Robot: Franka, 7 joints.
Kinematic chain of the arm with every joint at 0, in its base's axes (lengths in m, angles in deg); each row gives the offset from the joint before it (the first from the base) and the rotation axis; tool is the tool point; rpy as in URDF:
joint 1: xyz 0 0 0.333 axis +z
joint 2: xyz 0 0 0 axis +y
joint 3: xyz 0 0 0.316 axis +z
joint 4: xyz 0.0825 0 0 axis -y
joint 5: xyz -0.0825 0 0.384 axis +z
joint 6: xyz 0 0 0 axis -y
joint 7: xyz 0.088 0 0 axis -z
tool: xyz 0 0 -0.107 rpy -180 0 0
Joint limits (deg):
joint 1: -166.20..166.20
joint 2: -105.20..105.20
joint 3: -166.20..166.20
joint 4: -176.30..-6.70
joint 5: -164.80..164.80
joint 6: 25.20..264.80
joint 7: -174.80..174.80
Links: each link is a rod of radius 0.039 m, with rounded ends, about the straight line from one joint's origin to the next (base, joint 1, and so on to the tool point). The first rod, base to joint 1, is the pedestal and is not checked.
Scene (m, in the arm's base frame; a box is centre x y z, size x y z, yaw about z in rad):
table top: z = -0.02
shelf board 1: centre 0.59 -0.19 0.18 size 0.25 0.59 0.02 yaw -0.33
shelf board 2: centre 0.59 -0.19 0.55 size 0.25 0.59 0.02 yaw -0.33
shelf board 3: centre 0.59 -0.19 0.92 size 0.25 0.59 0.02 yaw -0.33
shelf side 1: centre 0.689 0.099 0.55 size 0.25 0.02 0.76 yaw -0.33
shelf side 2: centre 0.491 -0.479 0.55 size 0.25 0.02 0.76 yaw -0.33
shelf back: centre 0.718 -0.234 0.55 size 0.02 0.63 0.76 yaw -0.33
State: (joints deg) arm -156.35 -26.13 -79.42 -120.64 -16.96 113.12 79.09
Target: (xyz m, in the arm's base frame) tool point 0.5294 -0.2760 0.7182
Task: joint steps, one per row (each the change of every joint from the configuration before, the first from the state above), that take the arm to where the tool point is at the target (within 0.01 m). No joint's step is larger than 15 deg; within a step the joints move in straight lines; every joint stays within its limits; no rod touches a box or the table.
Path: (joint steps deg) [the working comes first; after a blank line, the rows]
Joints at the target: -53.48 -1.60 25.81 -91.85 -15.27 135.58 79.09
Straight joint move there: touches shelf side 2.

1: 14.67 -2.11 13.61 -0.18 0.29 0.17 0.00
2: 14.66 -2.10 13.61 -0.18 0.29 0.18 0.00
3: 14.67 -2.11 13.61 -0.17 0.29 0.17 0.00
4: 14.67 -2.11 13.60 -0.18 0.29 0.18 0.00
5: 14.66 -2.11 13.61 -0.18 0.29 0.17 0.00
6: 14.67 -2.10 13.61 -0.18 0.29 0.17 0.00
7: 14.66 -2.11 13.61 -0.17 0.29 0.18 0.00
8: 0.07 13.09 3.32 10.01 -0.11 7.08 0.00
9: 0.07 13.10 3.32 10.01 -0.11 7.08 0.00
10: 0.07 13.09 3.33 10.01 -0.12 7.08 0.00

